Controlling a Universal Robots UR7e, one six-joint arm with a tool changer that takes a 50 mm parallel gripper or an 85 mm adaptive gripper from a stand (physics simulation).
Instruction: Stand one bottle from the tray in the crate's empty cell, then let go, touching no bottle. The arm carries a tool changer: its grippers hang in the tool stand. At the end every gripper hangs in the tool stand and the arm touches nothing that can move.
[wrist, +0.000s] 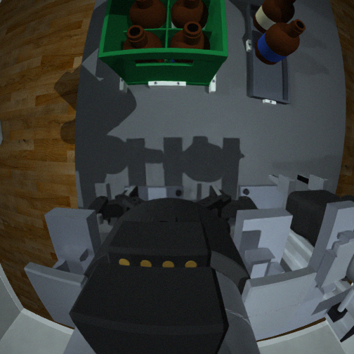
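My gripper (175, 192), a black adaptive one, reaches up from the bottom of the wrist view; its two fingertips stand wide apart with no bottle between them. It is low among the pale grey uprights of the tool stand (280, 295). Two brown bottles lie tilted in the dark tray (267, 85) at the upper right: a blue-labelled bottle (279, 44) in front and a cream-labelled bottle (272, 16) behind. The green crate (175, 74) is at the top, cut off by the frame edge. Its four visible cells hold brown bottles (147, 16); an empty cell does not show.
A black block-shaped tool part (311, 214) sits in the stand right of my gripper. Grey stand plates (72, 230) rise close on the left, and another plate (265, 225) on the right. White brackets (166, 83) stand along the crate's front foot. Wooden floor (35, 150) lies beyond the table's left edge.
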